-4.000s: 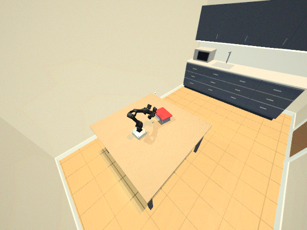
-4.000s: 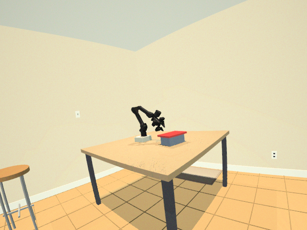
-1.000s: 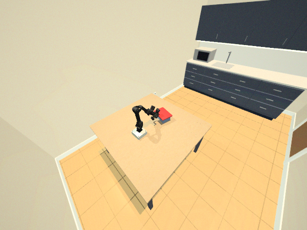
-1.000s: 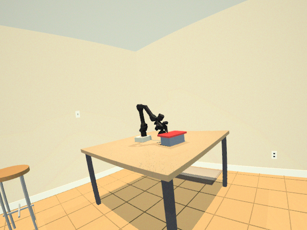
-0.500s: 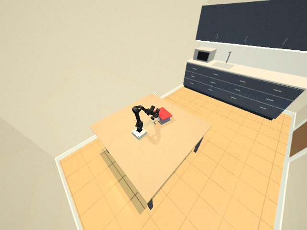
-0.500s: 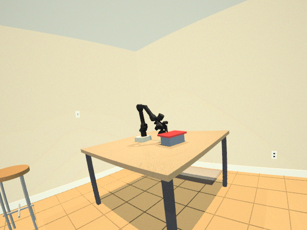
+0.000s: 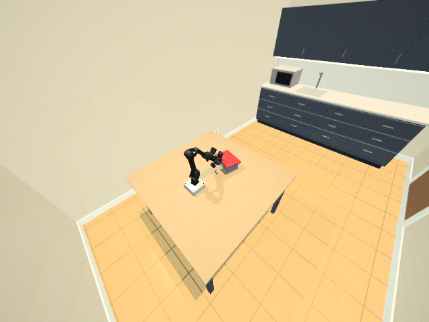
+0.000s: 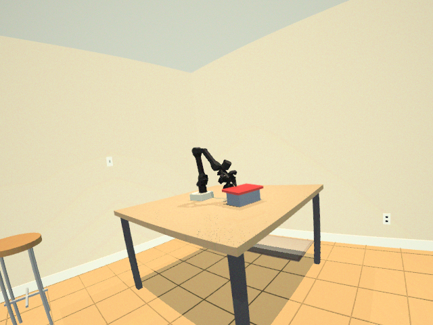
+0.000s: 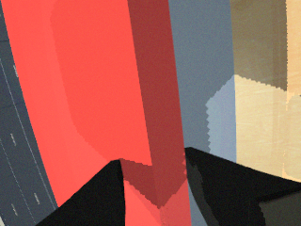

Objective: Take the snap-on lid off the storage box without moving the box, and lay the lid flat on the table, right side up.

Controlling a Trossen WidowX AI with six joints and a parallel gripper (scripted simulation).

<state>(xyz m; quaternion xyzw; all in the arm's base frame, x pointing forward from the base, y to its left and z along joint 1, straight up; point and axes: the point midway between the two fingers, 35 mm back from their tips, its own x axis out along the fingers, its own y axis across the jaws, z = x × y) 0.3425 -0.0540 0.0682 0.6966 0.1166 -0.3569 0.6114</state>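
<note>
Right now the lid is 70 mm ahead of my gripper tip and 30 mm to the right of it. Also, from my gripper tip: storage box 70 mm ahead, 30 mm to the right, 50 mm below.
</note>
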